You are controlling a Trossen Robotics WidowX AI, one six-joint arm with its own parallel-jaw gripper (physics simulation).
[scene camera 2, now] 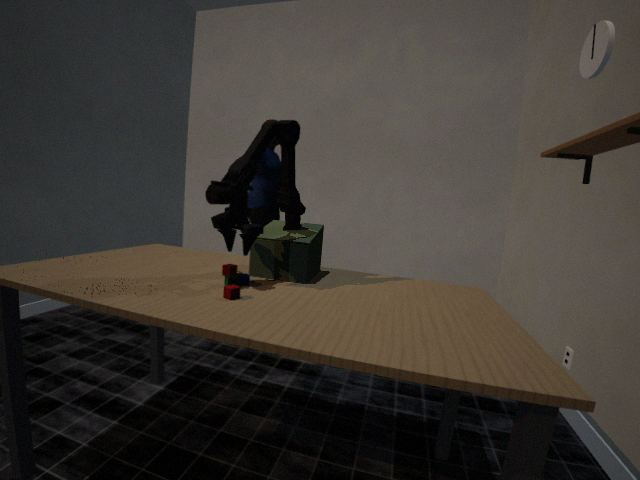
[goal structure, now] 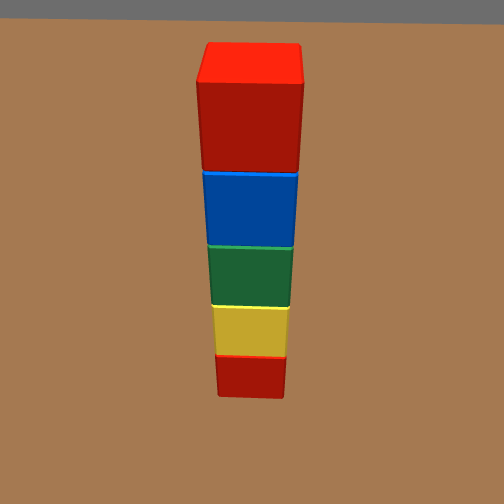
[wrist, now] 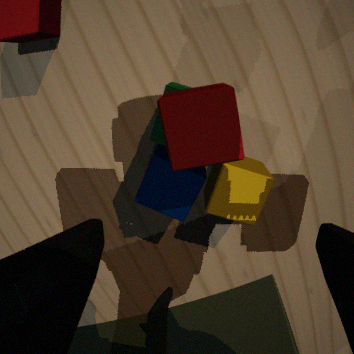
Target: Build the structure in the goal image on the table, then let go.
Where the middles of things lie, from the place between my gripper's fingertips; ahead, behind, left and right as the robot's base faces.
Labels:
My gripper is now 80 mm above the blue cube [wrist: 172,193] and 20 mm to the right of it. From my hand the other things lie so: yellow cube [wrist: 237,190] (80 mm below, 20 mm behind, 10 mm to the right).

